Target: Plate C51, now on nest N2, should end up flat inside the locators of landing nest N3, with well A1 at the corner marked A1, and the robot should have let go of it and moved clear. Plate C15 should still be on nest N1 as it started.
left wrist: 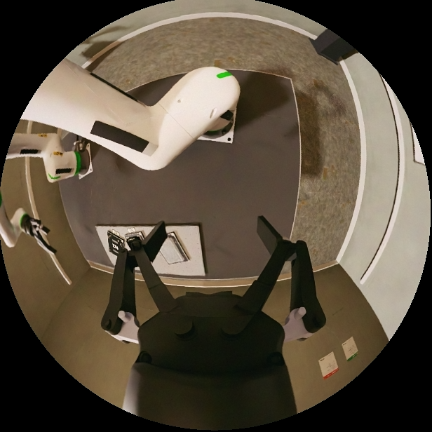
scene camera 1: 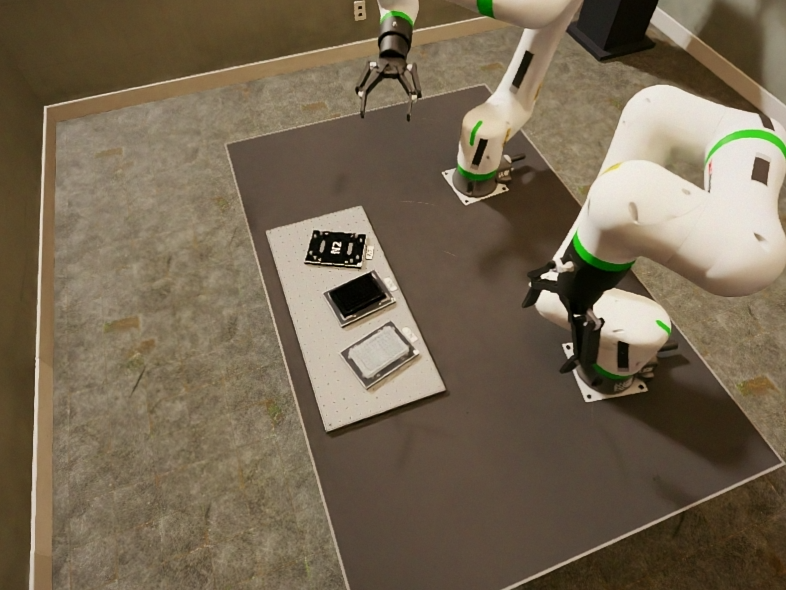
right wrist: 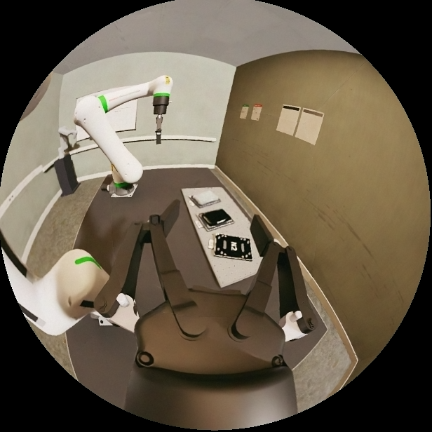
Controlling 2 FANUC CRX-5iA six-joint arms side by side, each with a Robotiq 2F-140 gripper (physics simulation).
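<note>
A black plate lies flat, as far as I can see, on the middle nest; its well A1 and the nest's label are too small to read. Nest N2 is bare. A whitish plate lies on the lowest nest in the scene view. My right gripper is open and empty, raised above and beyond the N2 end, apart from the plates. My left gripper is open and empty, raised at the right of the scene view.
The nests stand on a pale perforated board on the dark table. The left arm's base and the right arm's base stand at the right of the board in the scene view. A dark pedestal stands beyond the table.
</note>
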